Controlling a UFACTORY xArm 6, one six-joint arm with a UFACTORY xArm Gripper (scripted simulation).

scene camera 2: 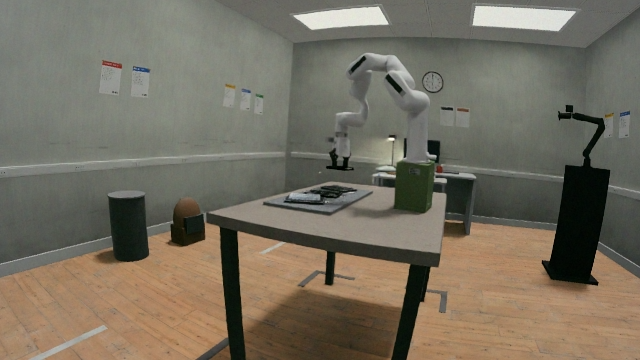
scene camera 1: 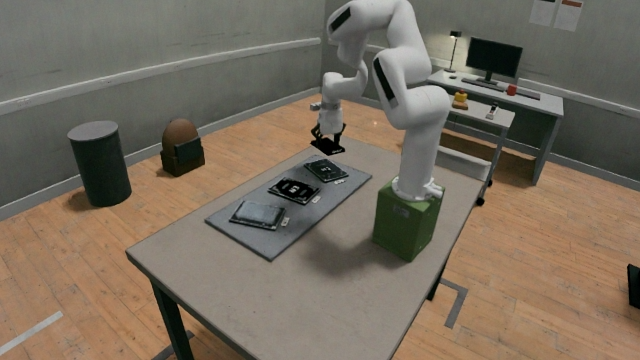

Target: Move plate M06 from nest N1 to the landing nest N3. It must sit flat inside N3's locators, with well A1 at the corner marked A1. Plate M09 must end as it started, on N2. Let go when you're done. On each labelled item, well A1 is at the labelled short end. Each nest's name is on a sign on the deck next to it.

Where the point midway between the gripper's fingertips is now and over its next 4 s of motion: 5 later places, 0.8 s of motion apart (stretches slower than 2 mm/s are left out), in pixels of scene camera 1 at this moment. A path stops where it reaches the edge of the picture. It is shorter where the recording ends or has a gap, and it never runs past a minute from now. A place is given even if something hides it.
My gripper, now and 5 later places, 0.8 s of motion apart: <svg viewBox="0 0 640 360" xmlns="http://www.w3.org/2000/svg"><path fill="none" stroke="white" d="M327 145L313 154L297 162L295 165L294 173L294 182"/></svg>
